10 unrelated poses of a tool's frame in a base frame.
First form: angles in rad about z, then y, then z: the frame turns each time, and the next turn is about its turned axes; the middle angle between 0 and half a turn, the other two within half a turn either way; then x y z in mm.
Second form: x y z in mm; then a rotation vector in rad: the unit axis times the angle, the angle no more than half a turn. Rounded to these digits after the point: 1 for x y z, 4 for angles.
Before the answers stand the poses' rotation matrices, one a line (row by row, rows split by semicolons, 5 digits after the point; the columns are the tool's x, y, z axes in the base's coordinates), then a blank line. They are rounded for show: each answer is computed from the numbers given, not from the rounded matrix.
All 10 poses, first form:
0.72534, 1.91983, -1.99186, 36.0, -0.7, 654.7
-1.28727, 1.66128, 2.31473, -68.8, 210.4, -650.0
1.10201, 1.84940, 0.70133, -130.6, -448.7, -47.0
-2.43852, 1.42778, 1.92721, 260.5, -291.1, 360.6
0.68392, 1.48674, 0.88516, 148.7, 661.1, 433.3
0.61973, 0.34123, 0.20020, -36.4, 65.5, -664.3
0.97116, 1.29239, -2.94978, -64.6, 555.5, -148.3
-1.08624, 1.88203, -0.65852, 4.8, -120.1, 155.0
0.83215, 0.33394, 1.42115, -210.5, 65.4, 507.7
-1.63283, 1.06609, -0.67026, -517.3, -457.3, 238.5
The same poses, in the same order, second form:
0.71004 0.03760 0.70316; -0.59019 -0.51290 0.62339; 0.38409 -0.85762 -0.34199
0.72355 -0.63155 0.27860; 0.14709 -0.25327 -0.95615; 0.67442 0.73280 -0.09036
-0.67055 -0.60139 0.43438; 0.10408 0.50348 0.85772; -0.73453 0.62035 -0.27501
0.64387 -0.12370 -0.75507; -0.68276 0.35254 -0.63996; 0.34535 0.92759 0.14253
-0.44785 -0.45043 0.77237; 0.63353 0.44971 0.62961; -0.63093 0.77128 0.08396
0.63628 -0.72176 0.27241; 0.69828 0.68893 0.19437; -0.32796 0.06655 0.94234
0.00513 0.83997 0.54261; -0.33030 -0.51074 0.79375; 0.94386 -0.18330 0.27482
-0.65432 0.61256 0.44344; -0.07074 0.53424 -0.84237; -0.75290 -0.58255 -0.30623
-0.63628 -0.73922 0.22068; 0.76991 -0.59035 0.24235; -0.04887 0.32410 0.94476
-0.64349 0.76353 -0.05426; -0.33970 -0.34838 -0.87363; -0.68595 -0.54374 0.48355

36.0, -0.7, 654.7, -1.9690, 0.4242, -0.8346
-68.8, 210.4, -650.0, 1.6753, -0.3926, 0.7723
-130.6, -448.7, -47.0, -0.4070, 2.0043, 1.2096
260.5, -291.1, 360.6, 1.1795, -0.8280, -0.4207
148.7, 661.1, 433.3, 0.1629, 1.6137, 1.2465
-36.4, 65.5, -664.3, -0.0731, 0.3432, 0.8118
-64.6, 555.5, -148.3, -1.3844, -0.5685, -1.6582
4.8, -120.1, 155.0, 0.4382, 2.0179, -1.1525
-210.5, 65.4, 507.7, 0.1207, 0.3980, 2.2280
-517.3, -457.3, 238.5, 0.6092, 1.1664, -2.0371

